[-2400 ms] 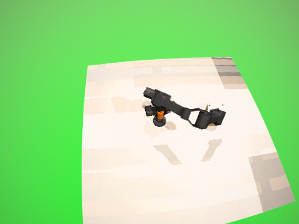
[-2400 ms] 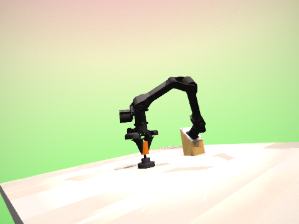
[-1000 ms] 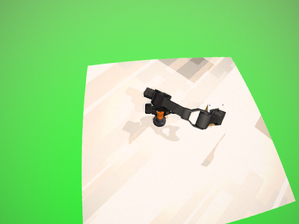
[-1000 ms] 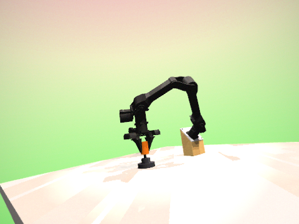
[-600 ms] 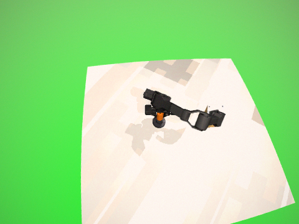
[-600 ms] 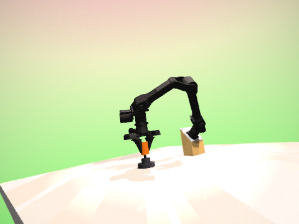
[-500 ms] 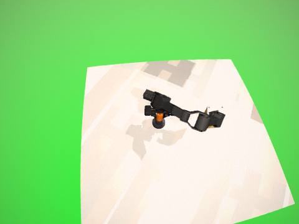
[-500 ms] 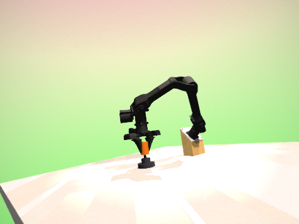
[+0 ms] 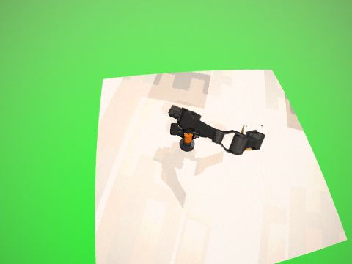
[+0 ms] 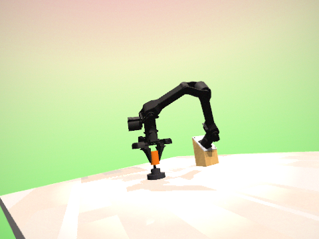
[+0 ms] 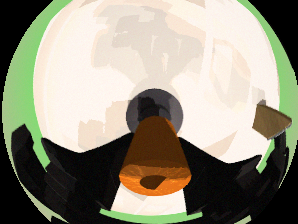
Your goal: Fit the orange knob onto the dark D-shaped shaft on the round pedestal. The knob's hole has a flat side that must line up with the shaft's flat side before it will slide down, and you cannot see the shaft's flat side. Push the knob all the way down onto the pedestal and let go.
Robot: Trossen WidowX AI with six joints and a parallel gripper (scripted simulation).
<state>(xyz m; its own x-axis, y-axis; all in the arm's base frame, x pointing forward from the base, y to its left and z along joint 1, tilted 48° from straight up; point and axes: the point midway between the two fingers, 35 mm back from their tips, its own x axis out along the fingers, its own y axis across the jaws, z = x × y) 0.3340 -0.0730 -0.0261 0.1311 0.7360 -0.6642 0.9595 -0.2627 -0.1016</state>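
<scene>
Right now the orange knob is 2 cm above my gripper tip. Also, from my gripper tip: dark round pedestal 4 cm below.
</scene>
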